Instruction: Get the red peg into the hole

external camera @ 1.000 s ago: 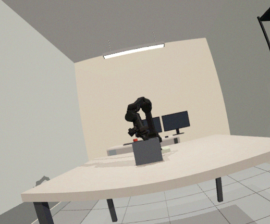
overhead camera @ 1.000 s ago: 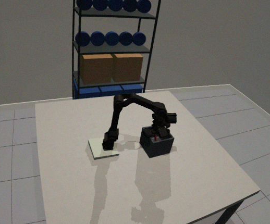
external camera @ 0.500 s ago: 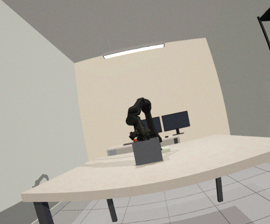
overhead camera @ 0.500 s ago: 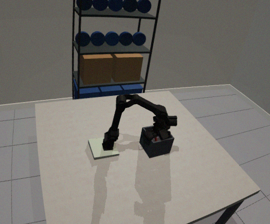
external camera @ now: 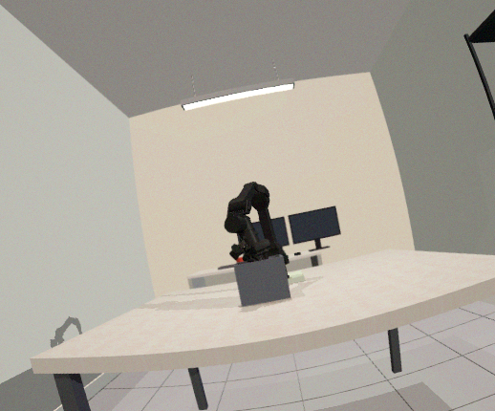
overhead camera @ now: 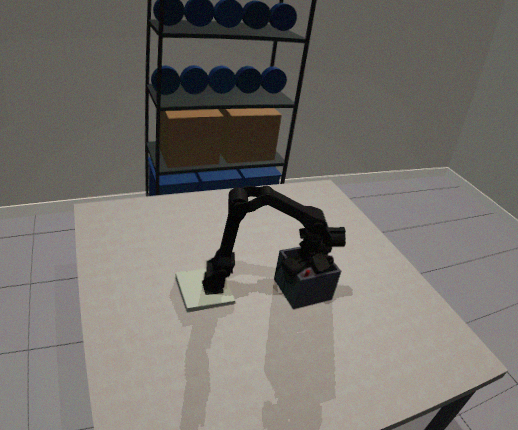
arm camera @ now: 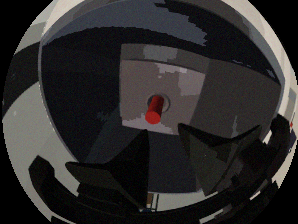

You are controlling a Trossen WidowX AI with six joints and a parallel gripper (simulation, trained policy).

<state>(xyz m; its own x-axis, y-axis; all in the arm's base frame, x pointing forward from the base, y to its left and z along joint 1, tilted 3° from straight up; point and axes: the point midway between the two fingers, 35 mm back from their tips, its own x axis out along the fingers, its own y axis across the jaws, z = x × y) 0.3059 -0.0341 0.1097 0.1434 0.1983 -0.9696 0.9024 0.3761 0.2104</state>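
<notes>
My gripper tip is now 3 cm above the red peg, 1 cm to the left of it and 1 cm short of it. Also, from my gripper tip: grey plate 4 cm below, 1 cm to the right, 1 cm ahead.
</notes>
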